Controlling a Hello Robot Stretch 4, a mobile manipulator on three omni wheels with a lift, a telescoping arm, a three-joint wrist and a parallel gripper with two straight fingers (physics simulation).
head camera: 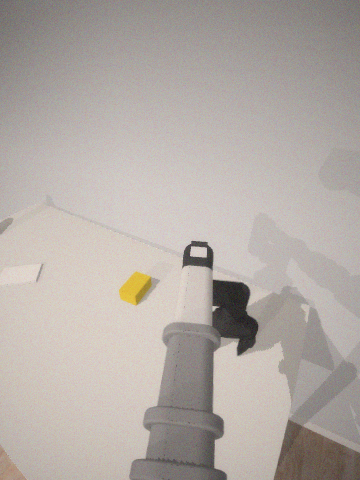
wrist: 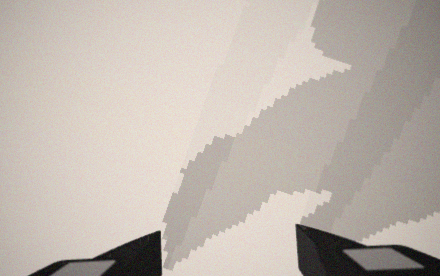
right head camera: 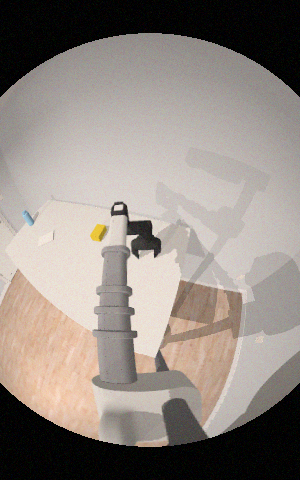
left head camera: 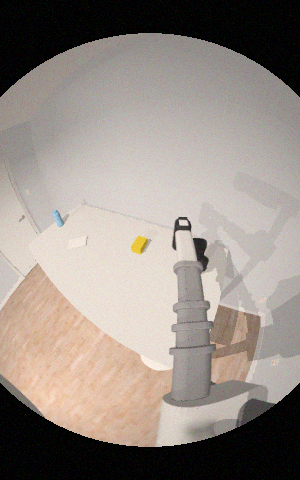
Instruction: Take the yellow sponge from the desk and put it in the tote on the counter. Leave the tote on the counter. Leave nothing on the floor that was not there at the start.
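Observation:
The yellow sponge lies on the white desk, to the left of the arm in the three head views. My gripper is open and empty, over the desk to the right of the arm and of the sponge. In the wrist view the two fingertips stand wide apart above the desk surface and its shadows, and the sponge does not show there. The tote and the counter do not show in these views.
A blue bottle stands near the desk's far left end. A flat white object lies left of the sponge. A wall runs behind the desk. A door is at the far left.

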